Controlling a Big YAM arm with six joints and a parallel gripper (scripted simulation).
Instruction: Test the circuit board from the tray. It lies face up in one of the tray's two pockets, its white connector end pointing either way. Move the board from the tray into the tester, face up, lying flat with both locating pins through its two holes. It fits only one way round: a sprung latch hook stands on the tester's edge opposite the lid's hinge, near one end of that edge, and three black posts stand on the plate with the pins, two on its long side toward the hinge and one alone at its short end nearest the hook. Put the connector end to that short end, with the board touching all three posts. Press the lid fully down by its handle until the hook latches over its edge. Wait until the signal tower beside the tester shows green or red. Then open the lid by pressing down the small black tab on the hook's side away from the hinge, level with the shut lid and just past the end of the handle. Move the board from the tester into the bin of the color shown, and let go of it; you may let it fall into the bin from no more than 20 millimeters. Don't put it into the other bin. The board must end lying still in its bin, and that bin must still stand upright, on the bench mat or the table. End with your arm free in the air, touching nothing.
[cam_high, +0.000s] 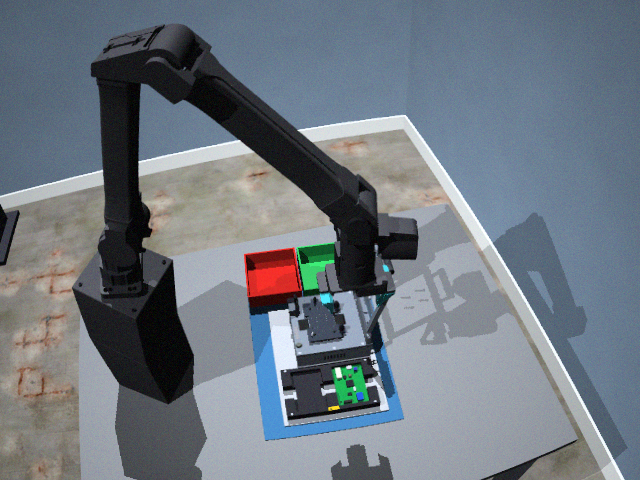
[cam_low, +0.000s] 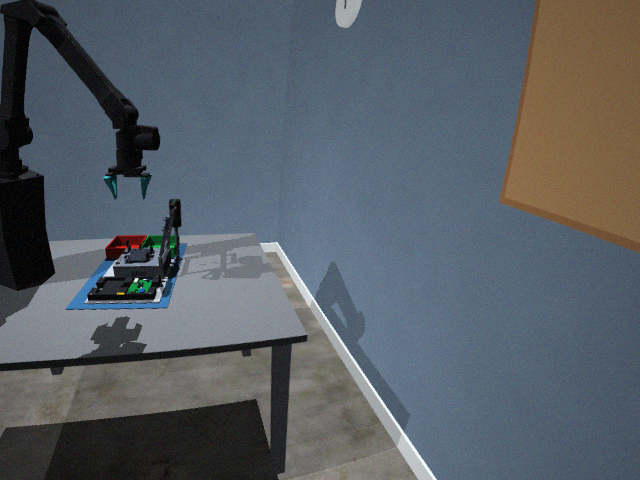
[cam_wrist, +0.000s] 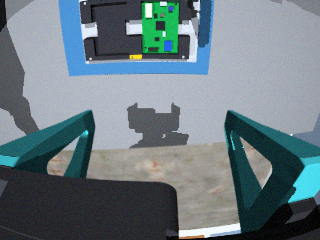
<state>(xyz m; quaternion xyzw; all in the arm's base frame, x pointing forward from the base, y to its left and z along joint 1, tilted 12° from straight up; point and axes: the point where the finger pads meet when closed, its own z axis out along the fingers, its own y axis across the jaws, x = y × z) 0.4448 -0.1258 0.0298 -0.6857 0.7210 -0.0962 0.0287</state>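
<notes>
Right now the green circuit board is 320 mm below my hand. Also, from my hand: black latch hook 90 mm behind, 230 mm to the left, 250 mm below; clear lid 90 mm ahead, 160 mm to the left, 150 mm below; green bin 30 mm ahead, 370 mm to the left, 320 mm below.
</notes>
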